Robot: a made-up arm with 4 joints.
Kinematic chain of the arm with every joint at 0, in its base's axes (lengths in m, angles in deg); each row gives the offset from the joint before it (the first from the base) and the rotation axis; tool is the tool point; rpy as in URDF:
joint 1: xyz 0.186 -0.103 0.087 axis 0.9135 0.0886 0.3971
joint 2: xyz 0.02 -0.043 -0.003 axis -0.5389 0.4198 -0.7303
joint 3: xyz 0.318 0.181 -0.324 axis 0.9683 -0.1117 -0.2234
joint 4: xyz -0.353 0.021 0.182 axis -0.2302 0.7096 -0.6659
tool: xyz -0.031 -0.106 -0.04 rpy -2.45 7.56 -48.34
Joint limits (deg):
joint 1: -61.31..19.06
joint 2: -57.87..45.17
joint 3: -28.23..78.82
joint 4: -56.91..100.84
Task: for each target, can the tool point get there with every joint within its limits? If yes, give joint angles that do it. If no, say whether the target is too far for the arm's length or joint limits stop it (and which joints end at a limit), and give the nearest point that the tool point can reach.
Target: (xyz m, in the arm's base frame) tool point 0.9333 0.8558 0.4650
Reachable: no: too far | nearest point 0.1808 0.1551 0.0000 | short by 1.128 m
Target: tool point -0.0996 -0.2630 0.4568
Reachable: no: joint limits stop it (at a limit: joint 1, joint 2, joint 4) | nearest point -0.0680 -0.0271 0.1021 | short by 0.427 m
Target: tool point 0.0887 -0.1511 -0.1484
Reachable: yes | joints -36.98 -49.80 41.48 46.91
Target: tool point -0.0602 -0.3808 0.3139
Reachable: no: joint limits stop it (at a limit: joint 1, joint 2, joint 4) | nearest point 0.1169 -0.3400 -0.0290 | short by 0.388 m
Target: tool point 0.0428 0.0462 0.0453
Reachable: yes | joints 6.02 -15.85 -16.50 80.39
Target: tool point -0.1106 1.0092 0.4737
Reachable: no: too far | nearest point 0.0842 0.1368 0.0888 | short by 0.973 m
